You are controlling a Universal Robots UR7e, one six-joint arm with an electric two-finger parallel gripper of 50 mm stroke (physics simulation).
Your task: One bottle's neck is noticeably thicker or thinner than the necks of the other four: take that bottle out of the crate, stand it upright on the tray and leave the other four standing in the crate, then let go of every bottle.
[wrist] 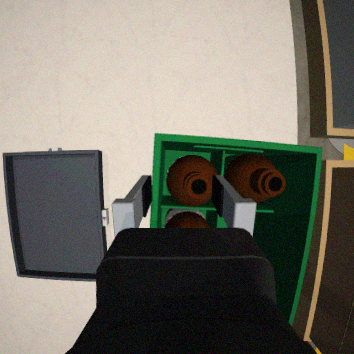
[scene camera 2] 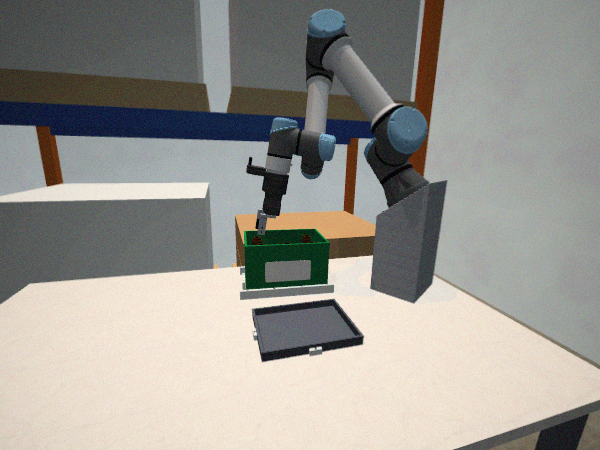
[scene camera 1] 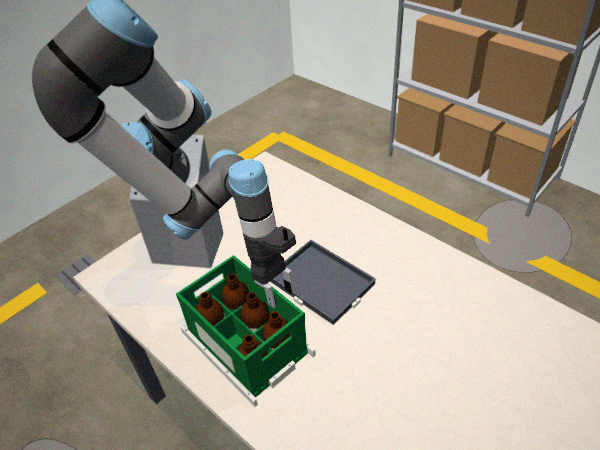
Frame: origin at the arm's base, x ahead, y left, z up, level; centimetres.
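Where they show: gripper, fingertip midpoint: (wrist: 181, 187) (scene camera 2: 259, 231) (scene camera 1: 281, 298); arm's base, link origin: (scene camera 2: 410, 198).
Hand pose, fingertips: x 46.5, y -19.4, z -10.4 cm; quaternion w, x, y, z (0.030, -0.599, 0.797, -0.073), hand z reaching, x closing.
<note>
Each offset is from my fingertips to the top centre of the thing. "pt": to the spot under its first point.
A green crate {dx -10.5, dy -3.1, dz -3.8 cm} (scene camera 1: 245, 375) (scene camera 2: 254, 272) (wrist: 240, 143) holds five upright brown bottles in six compartments; the middle one on the label side is empty. Two bottles are at the end away from the arm base: tray side {pt dx -0.7, dy -3.6, dz -8.7 cm} (scene camera 1: 274, 330) (wrist: 185, 175), label side {pt dx -3.2, dy -11.0, dz -5.1 cm} (scene camera 1: 248, 341) (wrist: 247, 175). A middle bottle {dx -9.3, dy +1.0, dz -5.0 cm} (scene camera 1: 254, 314) (wrist: 186, 221) is partly hidden in the wrist view. Two more bottles {dx -17.2, dy +4.3, dz -5.0 cm} (scene camera 1: 233, 295) {dx -20.2, dy -3.9, dz -5.0 cm} (scene camera 1: 209, 310) stand nearer the base. I cannot tell which neck differs. The dark tray {pt dx +0.8, dy +26.0, dz -20.8 cm} (scene camera 1: 330, 280) (scene camera 2: 305, 327) (wrist: 60, 210) is empty. My gripper (scene camera 1: 279, 295) (scene camera 2: 260, 229) (wrist: 181, 187) is open and empty, above the crate's tray-side edge.
Pale stops (scene camera 1: 282, 374) (scene camera 2: 287, 291) edge the crate, and small clips (scene camera 1: 356, 302) (scene camera 2: 315, 351) (wrist: 105, 217) edge the tray. The arm's grey pedestal (scene camera 1: 180, 245) (scene camera 2: 400, 250) stands beyond the crate's far end. A shelf rack (scene camera 1: 395, 120) with cartons stands behind the table.
</note>
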